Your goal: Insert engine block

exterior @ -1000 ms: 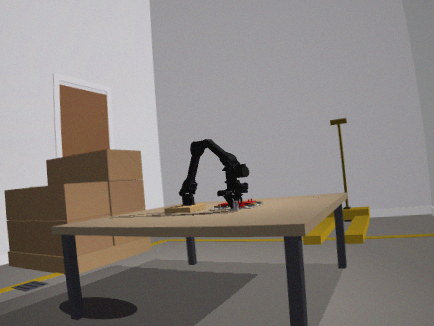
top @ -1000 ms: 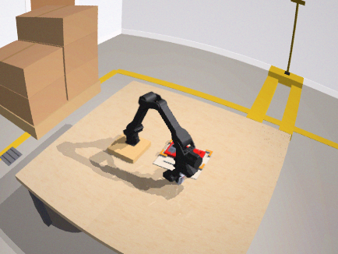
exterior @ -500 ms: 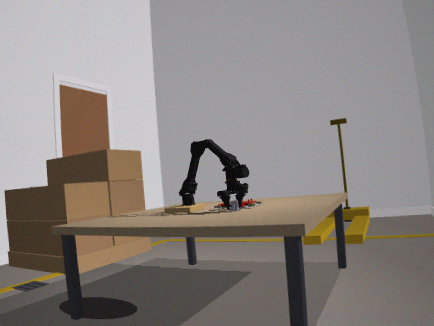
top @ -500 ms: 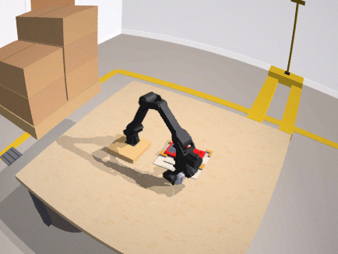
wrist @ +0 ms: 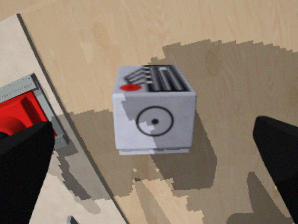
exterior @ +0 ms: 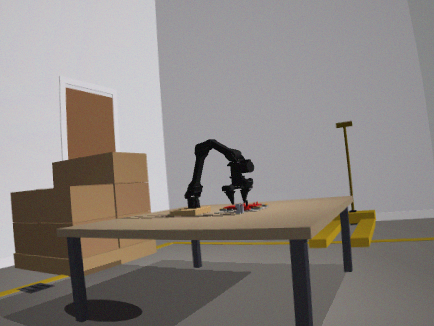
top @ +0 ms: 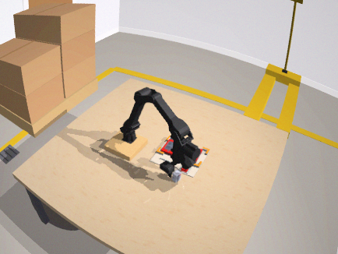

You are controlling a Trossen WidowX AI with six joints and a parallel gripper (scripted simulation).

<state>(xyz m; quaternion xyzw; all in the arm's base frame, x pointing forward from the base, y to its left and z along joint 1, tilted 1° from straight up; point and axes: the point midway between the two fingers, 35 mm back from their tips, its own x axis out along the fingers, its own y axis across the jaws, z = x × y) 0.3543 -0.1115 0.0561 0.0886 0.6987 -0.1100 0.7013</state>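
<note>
Right now my gripper tip is 30 mm above the grey engine block.
</note>
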